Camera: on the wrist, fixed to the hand. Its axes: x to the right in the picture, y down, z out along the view.
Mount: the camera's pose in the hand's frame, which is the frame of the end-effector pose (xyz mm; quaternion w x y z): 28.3 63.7 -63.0 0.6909 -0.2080 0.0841 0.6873
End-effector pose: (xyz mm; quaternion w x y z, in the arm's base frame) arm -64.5 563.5 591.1 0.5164 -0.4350 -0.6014 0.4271
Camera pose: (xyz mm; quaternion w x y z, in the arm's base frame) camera 0.8 611.2 543.2 0.0233 -0.8572 -0.1619 0.4883
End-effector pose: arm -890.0 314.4 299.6 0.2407 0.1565 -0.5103 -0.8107
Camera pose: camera -867.5 228.3 329.8 0.7989 -0.2245 -0.2712 -0.4876
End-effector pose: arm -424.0 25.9 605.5 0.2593 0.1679 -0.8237 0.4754
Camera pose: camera -463.4 111.2 603.8 0.0434 0.5440 0.7616 -0.3495
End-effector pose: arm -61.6 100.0 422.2 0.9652 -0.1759 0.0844 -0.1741
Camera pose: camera -30.0 126.0 337.6 0.7428 -0.2496 0.2966 0.5458
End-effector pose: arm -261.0 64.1 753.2 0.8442 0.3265 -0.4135 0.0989
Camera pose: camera -230.9 149.9 776.7 0.6179 -0.2425 -0.4596 0.5900
